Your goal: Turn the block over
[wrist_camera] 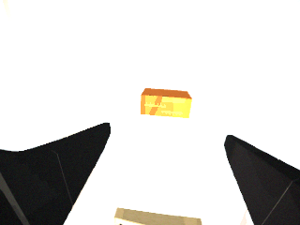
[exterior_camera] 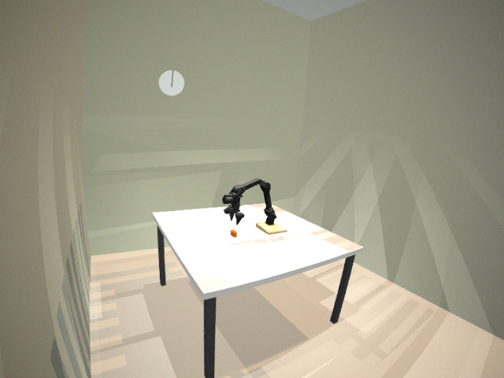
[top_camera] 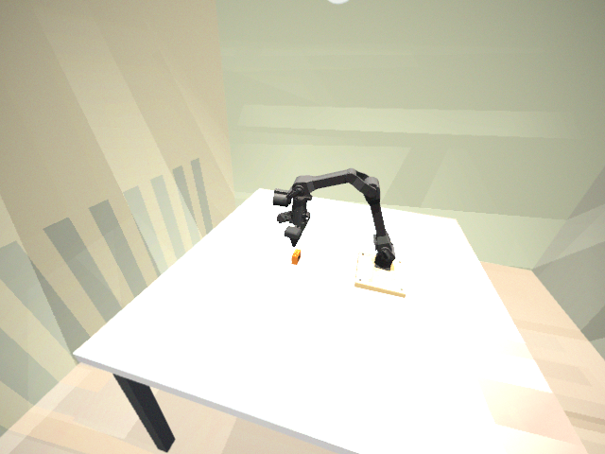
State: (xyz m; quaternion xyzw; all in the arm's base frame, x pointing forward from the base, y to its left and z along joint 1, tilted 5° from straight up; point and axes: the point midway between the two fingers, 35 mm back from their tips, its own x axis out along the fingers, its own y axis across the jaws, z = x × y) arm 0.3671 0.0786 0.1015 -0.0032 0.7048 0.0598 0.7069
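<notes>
Now: the orange block 1 cm behind my gripper tip and 8 cm below it.
</notes>
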